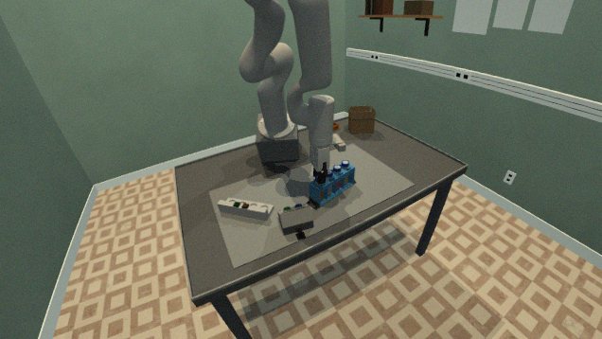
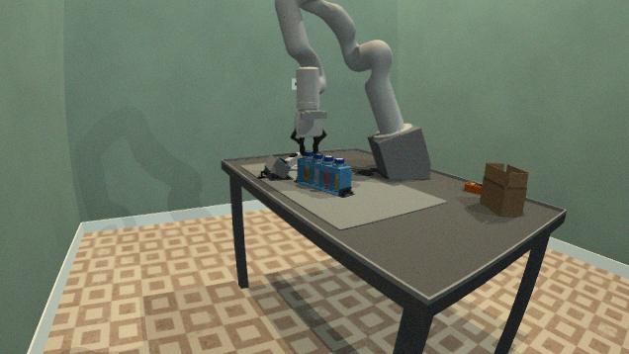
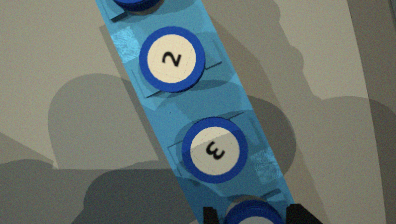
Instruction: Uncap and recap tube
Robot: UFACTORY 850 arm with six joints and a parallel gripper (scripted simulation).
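Now: hand 10 mm above the blue cap marked 4. Also, from my hand: blue key (120 mm to the right, 60 mm below, 30 mm ahead); then green key (170 mm to the right, 60 mm below, 20 mm ahead); then grey key housing (150 mm to the right, 80 mm below, 40 mm ahead).
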